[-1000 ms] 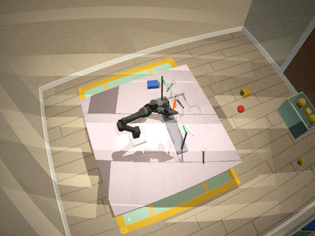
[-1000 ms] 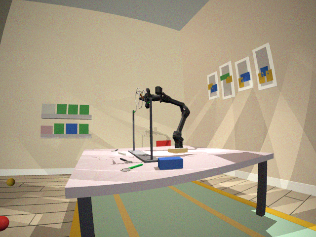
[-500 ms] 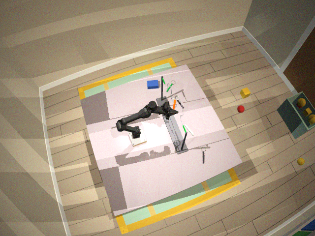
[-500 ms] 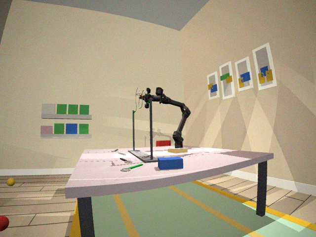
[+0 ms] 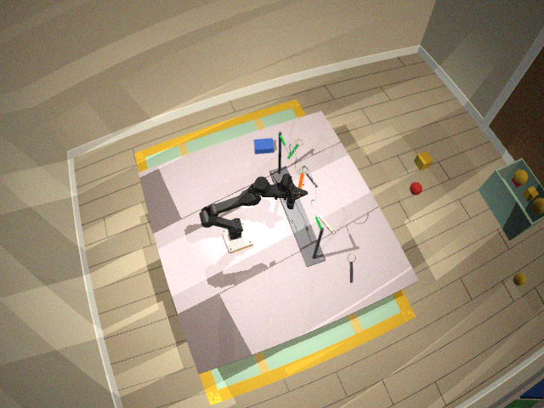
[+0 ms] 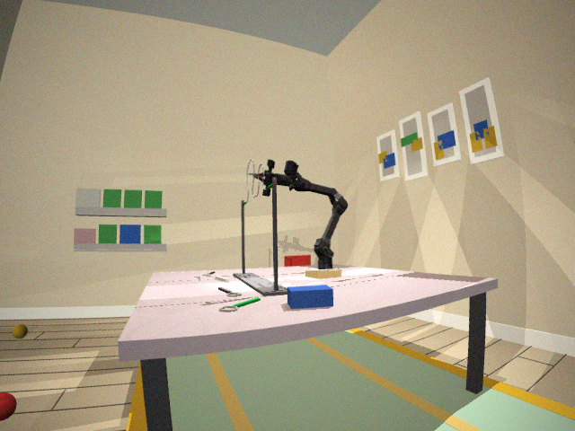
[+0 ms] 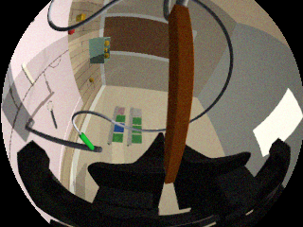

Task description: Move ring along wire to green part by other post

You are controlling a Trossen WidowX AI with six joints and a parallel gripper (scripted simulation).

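Right now my gripper tip is 9 cm to the right of the orange-handled ring and 2 cm above it. From my gripper tip the other things lie so: white stick (17 cm ahead, 4 cm to the left, 52 cm below); then dark-handled ring (23 cm ahead, 23 cm to the right, 52 cm below); then green-handled ring (15 cm ahead, 60 cm to the left, 52 cm below).
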